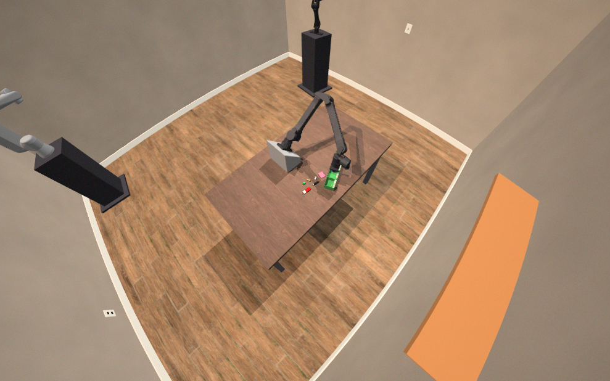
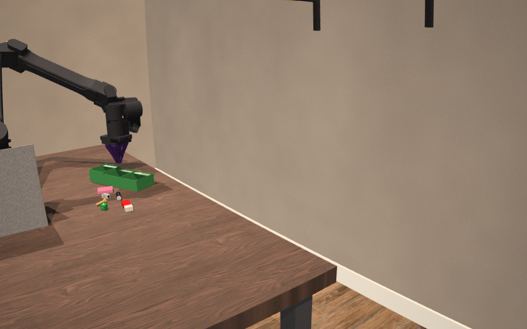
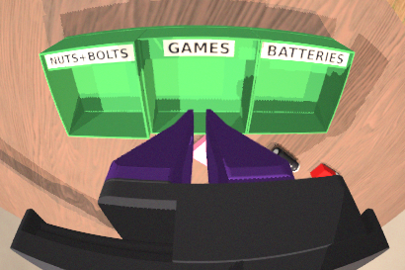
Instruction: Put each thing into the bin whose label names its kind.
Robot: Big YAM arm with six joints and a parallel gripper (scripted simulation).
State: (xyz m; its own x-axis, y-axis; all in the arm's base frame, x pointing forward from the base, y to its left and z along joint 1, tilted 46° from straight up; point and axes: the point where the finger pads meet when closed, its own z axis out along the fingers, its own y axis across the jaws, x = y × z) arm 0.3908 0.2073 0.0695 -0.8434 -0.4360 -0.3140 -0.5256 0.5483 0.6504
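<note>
Right now my hand is 60 mm above the green three-part bin. Also, from my hand: black battery: 150 mm to the right, 70 mm below, 40 mm behind; pink pad: 80 mm below, 70 mm behind, 60 mm to the right; white piece: 130 mm to the right, 70 mm below, 70 mm behind.
</note>
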